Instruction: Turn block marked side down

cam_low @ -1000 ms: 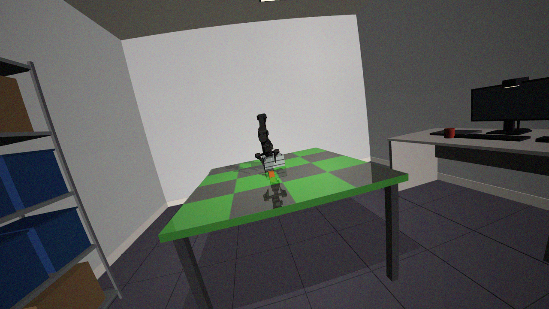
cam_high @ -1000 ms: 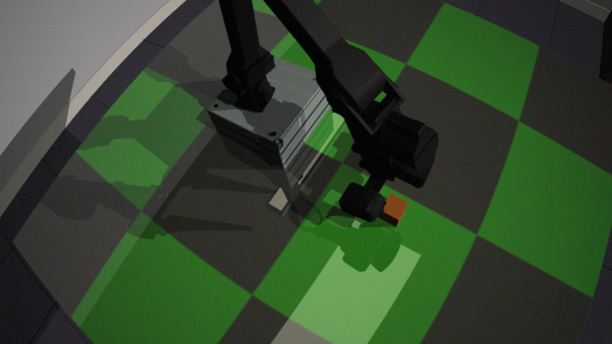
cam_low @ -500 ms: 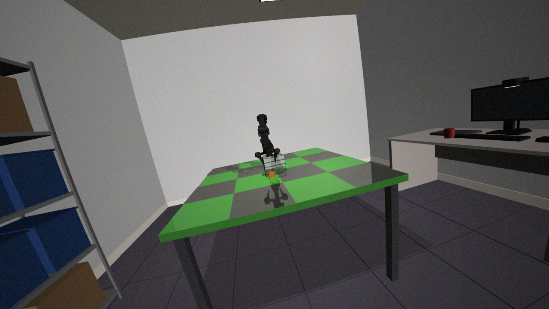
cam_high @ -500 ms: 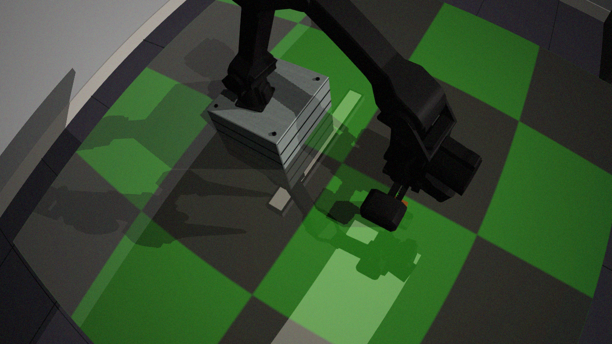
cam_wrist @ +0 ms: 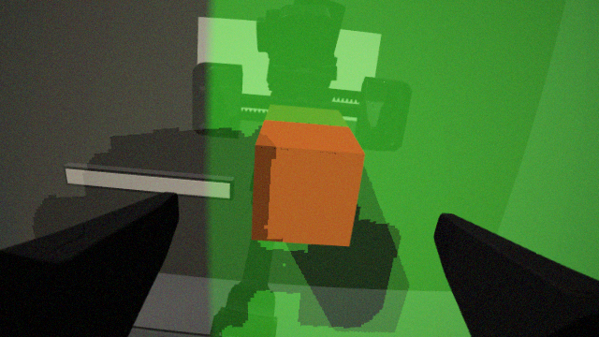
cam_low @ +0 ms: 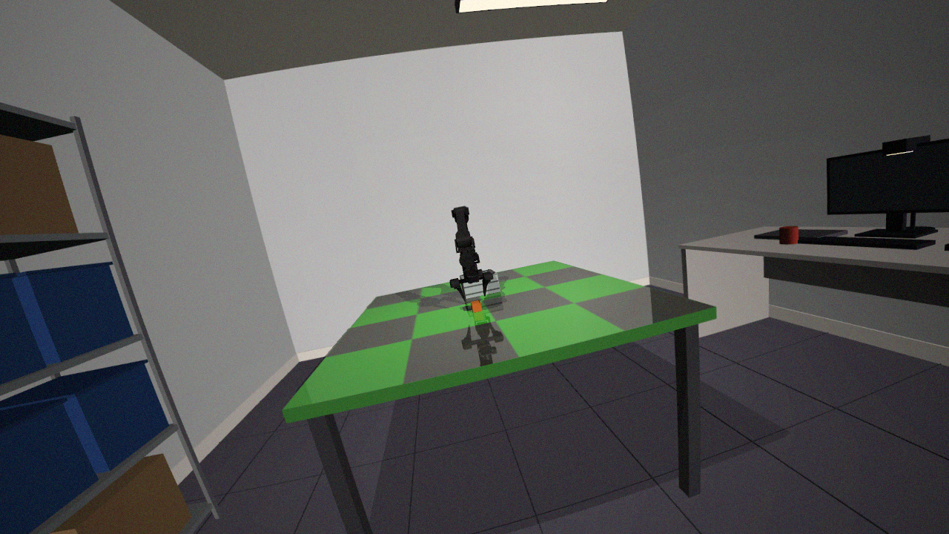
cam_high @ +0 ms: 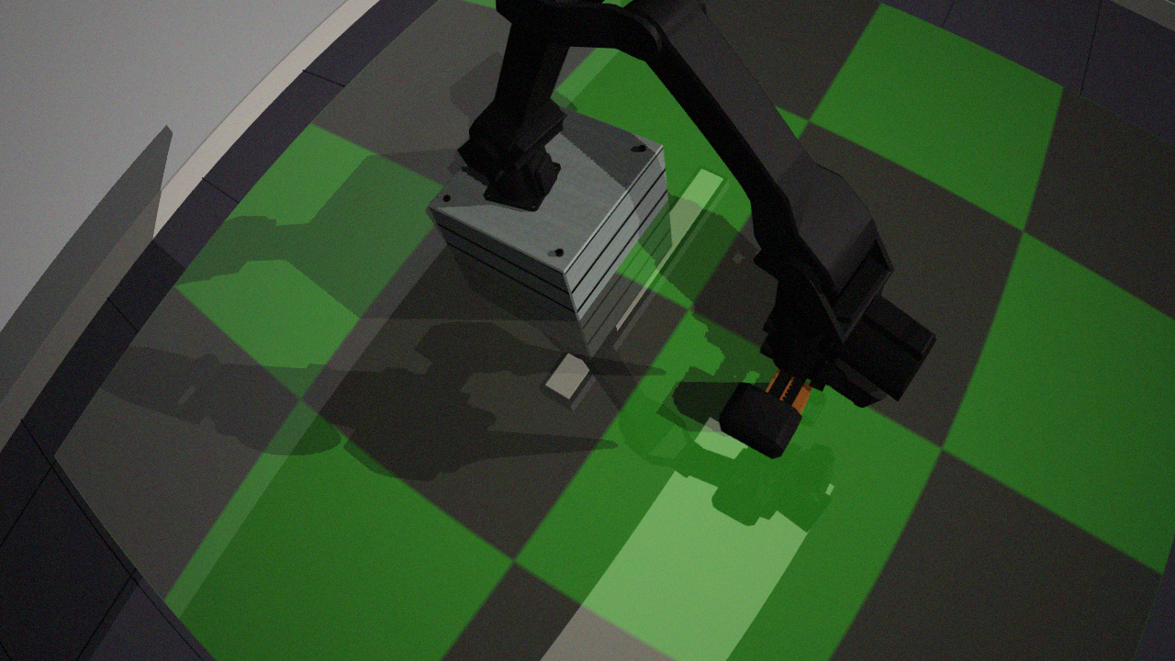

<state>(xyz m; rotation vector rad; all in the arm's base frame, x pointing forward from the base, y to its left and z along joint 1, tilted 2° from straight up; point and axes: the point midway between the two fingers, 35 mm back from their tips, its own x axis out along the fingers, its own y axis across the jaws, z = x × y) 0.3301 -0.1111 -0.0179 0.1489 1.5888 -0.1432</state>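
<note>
My gripper tip is now 1 cm past the orange block and 4 cm above it.
</note>
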